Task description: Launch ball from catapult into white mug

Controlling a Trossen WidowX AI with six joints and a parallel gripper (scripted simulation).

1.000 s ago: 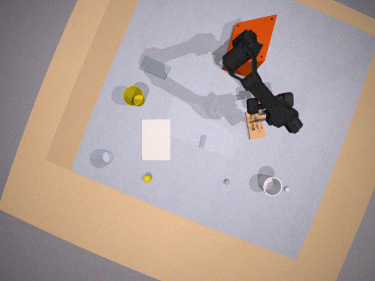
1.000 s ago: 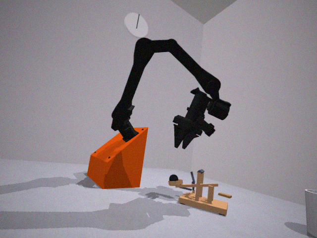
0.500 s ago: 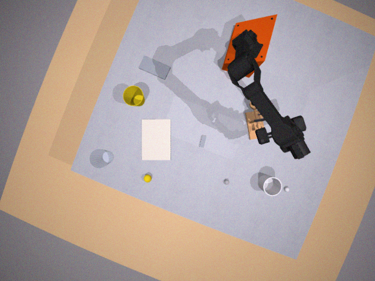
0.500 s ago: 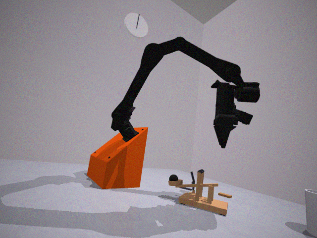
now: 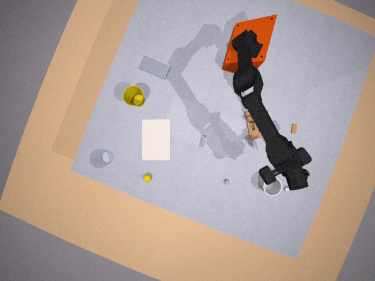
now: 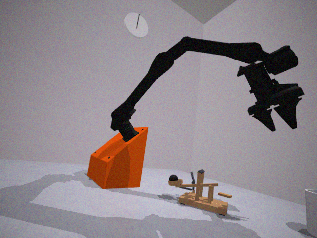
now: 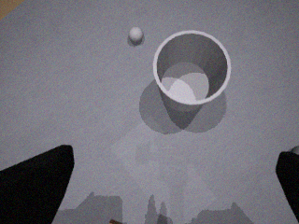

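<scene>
Now: gripper tip 24 cm past the dark lever, 13 cm to the left of it and 20 cm above it. The rest, counted from my gripper tip: small white ball: 5 cm ahead, 18 cm to the left, 24 cm below; then small grey ball: 16 cm ahead, 12 cm to the right, 24 cm below; then white mug: 7 cm ahead, 6 cm to the left, 23 cm below.
</scene>
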